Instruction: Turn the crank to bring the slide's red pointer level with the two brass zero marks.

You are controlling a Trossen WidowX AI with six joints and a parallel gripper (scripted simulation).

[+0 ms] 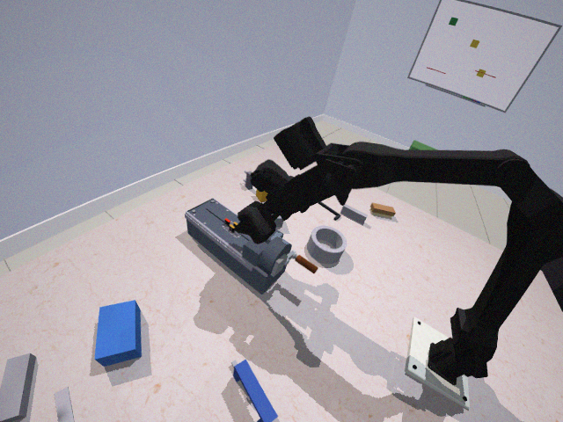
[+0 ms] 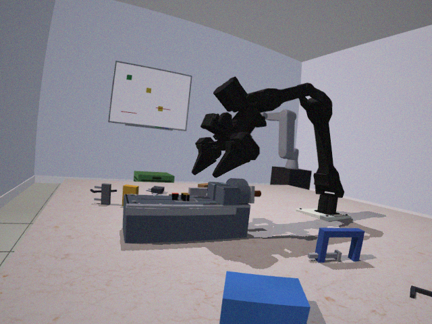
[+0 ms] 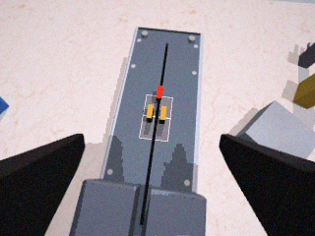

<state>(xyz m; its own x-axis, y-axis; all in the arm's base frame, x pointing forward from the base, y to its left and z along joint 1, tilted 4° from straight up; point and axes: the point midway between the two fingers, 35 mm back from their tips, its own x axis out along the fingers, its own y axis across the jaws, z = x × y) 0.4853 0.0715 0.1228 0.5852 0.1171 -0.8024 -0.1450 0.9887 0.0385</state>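
My gripper tip is now 15 cm past the brown crank handle, 4 cm above it and 3 cm to the left of it. The rest, counted from my gripper tip: red pointer (6 cm ahead, 5 cm below); yellow block (23 cm to the right, 13 cm ahead, 10 cm below); grey block (16 cm to the right, 11 cm below, 5 cm ahead).
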